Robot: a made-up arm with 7 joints.
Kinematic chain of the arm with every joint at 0, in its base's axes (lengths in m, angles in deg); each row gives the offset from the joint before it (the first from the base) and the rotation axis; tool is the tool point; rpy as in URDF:
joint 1: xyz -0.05 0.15 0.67 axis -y
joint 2: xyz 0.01 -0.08 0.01 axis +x
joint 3: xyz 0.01 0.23 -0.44 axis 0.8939 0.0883 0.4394
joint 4: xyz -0.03 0.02 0 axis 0.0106 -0.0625 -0.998
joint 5: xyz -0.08 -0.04 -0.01 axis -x
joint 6: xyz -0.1 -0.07 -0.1 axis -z
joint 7: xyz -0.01 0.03 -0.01 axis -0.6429 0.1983 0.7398
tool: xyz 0 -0.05 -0.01 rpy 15.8 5.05 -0.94
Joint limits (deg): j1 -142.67..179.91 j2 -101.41..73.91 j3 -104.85..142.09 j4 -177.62..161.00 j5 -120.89..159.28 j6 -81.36..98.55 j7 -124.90..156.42
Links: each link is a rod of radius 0.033 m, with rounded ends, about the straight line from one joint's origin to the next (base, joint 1, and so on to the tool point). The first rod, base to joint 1, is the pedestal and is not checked.
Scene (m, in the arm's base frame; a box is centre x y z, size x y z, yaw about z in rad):
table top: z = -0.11
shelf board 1: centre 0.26 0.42 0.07 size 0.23 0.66 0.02 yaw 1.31
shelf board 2: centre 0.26 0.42 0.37 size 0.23 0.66 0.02 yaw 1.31
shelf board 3: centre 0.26 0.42 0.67 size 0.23 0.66 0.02 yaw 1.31
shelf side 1: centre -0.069 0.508 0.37 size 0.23 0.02 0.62 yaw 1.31
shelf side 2: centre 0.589 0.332 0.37 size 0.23 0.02 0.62 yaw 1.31
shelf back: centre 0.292 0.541 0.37 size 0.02 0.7 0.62 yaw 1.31
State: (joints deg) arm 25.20 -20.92 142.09 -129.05 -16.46 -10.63 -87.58
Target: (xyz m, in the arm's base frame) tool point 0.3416 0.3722 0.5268
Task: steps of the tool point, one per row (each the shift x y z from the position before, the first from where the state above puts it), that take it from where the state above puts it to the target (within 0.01 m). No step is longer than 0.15 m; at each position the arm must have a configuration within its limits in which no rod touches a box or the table.
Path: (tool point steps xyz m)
1: -0.0152 -0.0721 -0.0053
2: -0.0230 -0.0713 0.0052
3: 0.0910 -0.0241 0.0969
4: 0.0504 -0.0275 0.1094
5: 0.0117 -0.0306 0.1066
6: 0.0432 0.1064 -0.0014
7: 0.0151 0.1121 0.0014

